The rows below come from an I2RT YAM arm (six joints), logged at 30 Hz.
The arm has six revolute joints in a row. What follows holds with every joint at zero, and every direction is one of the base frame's. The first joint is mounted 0.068 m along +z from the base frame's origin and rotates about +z. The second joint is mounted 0.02 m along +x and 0.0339 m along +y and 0.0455 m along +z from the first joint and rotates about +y. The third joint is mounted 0.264 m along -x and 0.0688 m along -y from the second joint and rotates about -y. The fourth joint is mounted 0.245 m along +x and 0.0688 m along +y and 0.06 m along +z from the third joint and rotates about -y. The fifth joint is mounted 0.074 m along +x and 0.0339 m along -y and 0.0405 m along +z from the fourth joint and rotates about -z. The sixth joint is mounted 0.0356 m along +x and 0.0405 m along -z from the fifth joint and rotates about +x. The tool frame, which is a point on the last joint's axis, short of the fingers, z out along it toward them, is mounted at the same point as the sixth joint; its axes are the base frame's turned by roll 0, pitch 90 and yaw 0 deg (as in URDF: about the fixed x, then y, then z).
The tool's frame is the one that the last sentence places.
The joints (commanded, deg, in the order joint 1, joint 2, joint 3, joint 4, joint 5, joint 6), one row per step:
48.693 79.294 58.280 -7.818 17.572 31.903
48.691 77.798 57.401 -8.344 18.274 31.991
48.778 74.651 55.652 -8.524 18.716 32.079
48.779 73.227 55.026 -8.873 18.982 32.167
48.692 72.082 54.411 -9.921 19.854 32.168
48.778 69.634 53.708 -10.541 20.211 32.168
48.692 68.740 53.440 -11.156 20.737 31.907
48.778 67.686 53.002 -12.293 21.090 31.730
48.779 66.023 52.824 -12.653 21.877 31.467
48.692 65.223 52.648 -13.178 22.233 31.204
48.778 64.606 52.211 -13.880 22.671 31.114
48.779 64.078 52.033 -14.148 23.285 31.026
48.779 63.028 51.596 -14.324 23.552 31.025
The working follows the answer.
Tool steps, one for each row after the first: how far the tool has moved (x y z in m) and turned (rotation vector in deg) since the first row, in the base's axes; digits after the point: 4 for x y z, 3 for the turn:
-0.0039 -0.0051 0.0015 -0.086 -0.277 -0.658
-0.0123 -0.0143 0.0063 0.766 -1.195 -1.002
-0.0159 -0.0187 0.0087 1.094 -1.544 -1.277
-0.0188 -0.0235 0.0087 0.429 -1.519 -2.131
-0.0251 -0.0303 0.0146 1.181 -2.370 -2.369
-0.0272 -0.0337 0.0160 0.818 -2.670 -2.807
-0.0306 -0.0373 0.0160 0.170 -2.531 -2.948
-0.0343 -0.0423 0.0215 0.584 -3.628 -3.550
-0.0361 -0.0453 0.0229 0.336 -3.919 -3.842
-0.0383 -0.0475 0.0217 -0.272 -3.773 -4.093
-0.0395 -0.0495 0.0224 -0.470 -4.069 -4.601
-0.0421 -0.0527 0.0237 -0.213 -4.434 -4.851

Tool pose at each row, in the base's axes (x y z in m, rotation vector in deg; rounded; the steps above come from the unrounded poses):
0.2165 0.2301 0.2890 -6.649 119.845 31.601
0.2125 0.2249 0.2905 -6.078 119.570 31.071
0.2042 0.2157 0.2953 -5.463 118.407 31.597
0.2006 0.2114 0.2977 -5.078 117.954 31.713
0.1977 0.2066 0.2977 -4.560 118.131 30.518
0.1913 0.1997 0.3036 -4.103 117.067 31.011
0.1893 0.1964 0.3050 -3.932 116.859 30.328
0.1859 0.1928 0.3050 -4.119 117.177 29.599
0.1821 0.1878 0.3105 -3.543 115.953 29.489
0.1803 0.1848 0.3119 -3.457 115.725 29.015
0.1782 0.1826 0.3107 -3.504 116.027 28.265
0.1769 0.1806 0.3114 -3.167 115.761 27.714
0.1743 0.1774 0.3127 -2.859 115.314 27.771

